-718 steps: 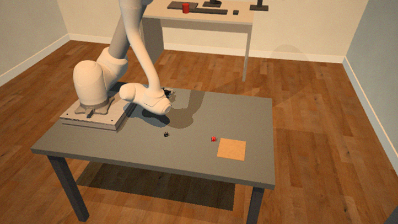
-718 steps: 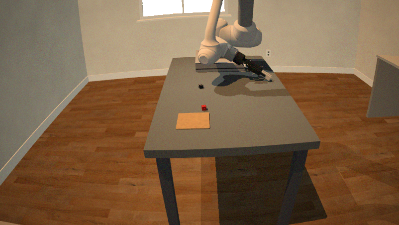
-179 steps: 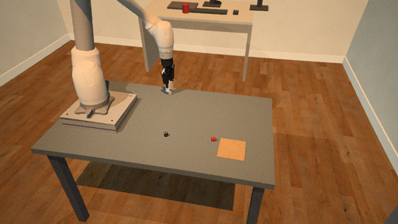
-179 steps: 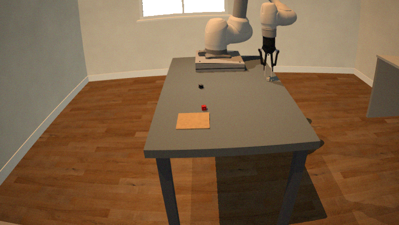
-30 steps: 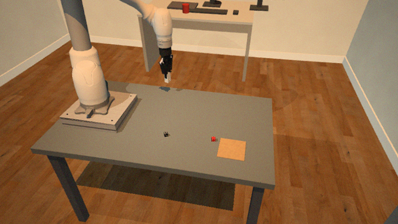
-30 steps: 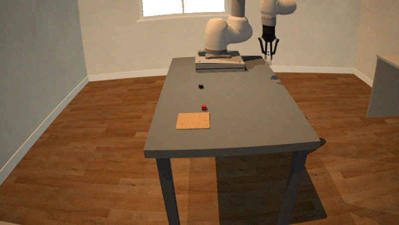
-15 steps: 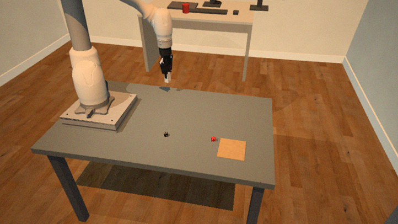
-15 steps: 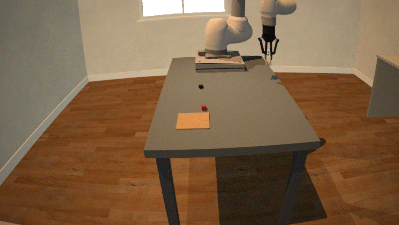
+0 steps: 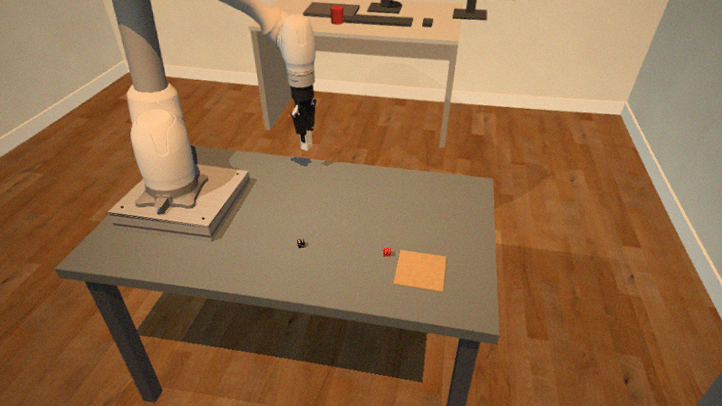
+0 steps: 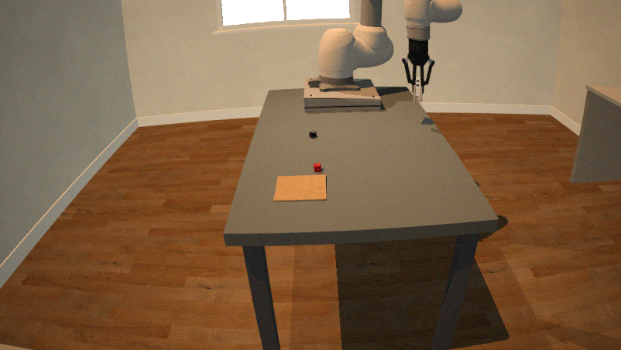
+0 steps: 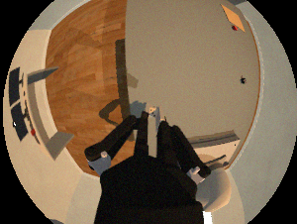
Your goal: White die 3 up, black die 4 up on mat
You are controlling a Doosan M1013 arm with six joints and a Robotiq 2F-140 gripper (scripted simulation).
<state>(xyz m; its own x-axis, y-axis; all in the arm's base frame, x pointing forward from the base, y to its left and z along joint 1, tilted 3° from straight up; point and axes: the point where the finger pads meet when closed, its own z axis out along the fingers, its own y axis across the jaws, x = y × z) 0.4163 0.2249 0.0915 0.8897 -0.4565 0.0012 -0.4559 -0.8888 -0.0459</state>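
Now: hand 380 mm short of the orange mat, 510 mm to the left of it and 130 mm above it. Also, from my hand: white die: 30 mm below; black die: 20 mm ahead, 420 mm to the right, 120 mm below; red die: 290 mm ahead, 450 mm to the right, 120 mm below.
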